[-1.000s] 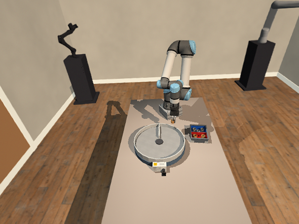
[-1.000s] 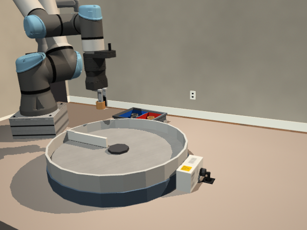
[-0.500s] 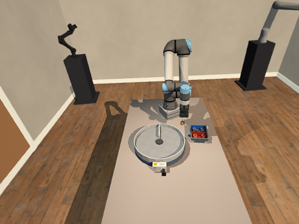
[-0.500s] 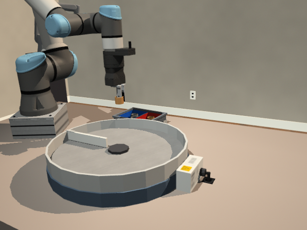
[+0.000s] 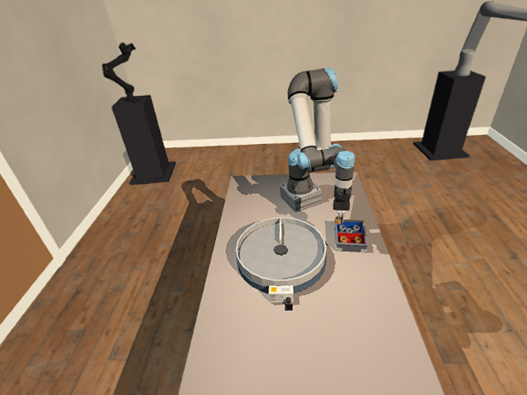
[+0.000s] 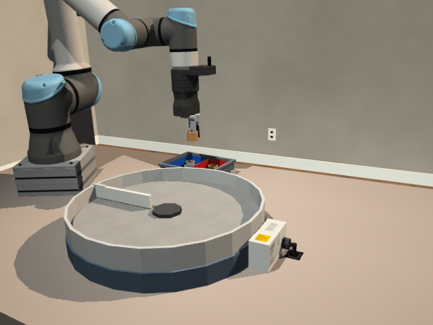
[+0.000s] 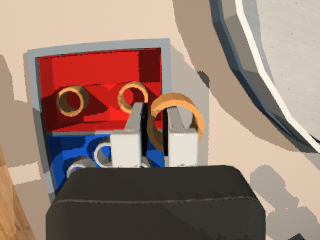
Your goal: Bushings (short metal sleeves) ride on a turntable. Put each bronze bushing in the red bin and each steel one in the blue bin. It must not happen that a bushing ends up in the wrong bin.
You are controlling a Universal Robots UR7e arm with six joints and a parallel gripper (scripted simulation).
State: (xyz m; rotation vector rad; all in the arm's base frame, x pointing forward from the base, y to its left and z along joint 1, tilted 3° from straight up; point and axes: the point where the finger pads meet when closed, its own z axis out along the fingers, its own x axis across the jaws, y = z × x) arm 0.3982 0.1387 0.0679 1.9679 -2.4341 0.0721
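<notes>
Right now my hand is 14 cm above the bin, 6 cm to the right of it and 3 cm past it. The rest, counted from my hand: round turntable: 30 cm to the right, 11 cm below, 7 cm ahead.
</notes>
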